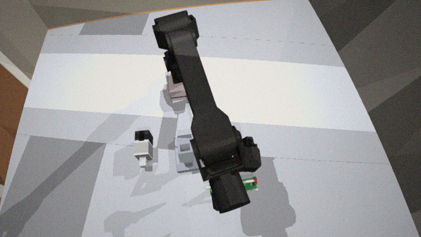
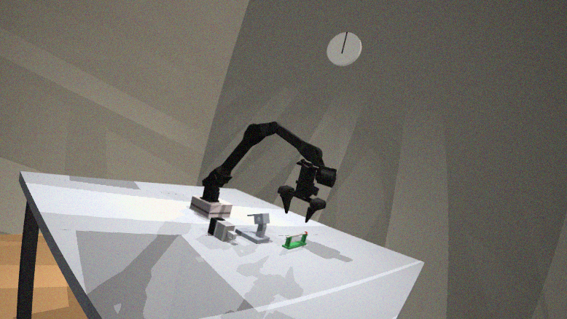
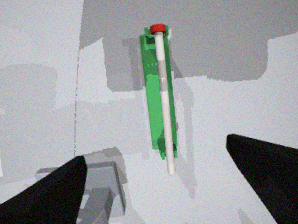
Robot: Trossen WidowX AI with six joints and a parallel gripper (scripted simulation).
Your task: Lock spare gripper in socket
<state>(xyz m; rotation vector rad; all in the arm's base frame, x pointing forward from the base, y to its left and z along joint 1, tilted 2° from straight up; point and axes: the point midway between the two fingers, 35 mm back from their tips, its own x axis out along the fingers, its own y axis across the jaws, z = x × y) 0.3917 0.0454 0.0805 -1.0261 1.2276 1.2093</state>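
Now: the spare gripper 160 mm behind my gripper tip, 220 mm to the right of it and 80 mm below it. Round my gripper tip: green cradle (20 mm ahead, 20 mm to the left, 90 mm below); then grey mount (110 mm behind, 80 mm to the right, 60 mm below).
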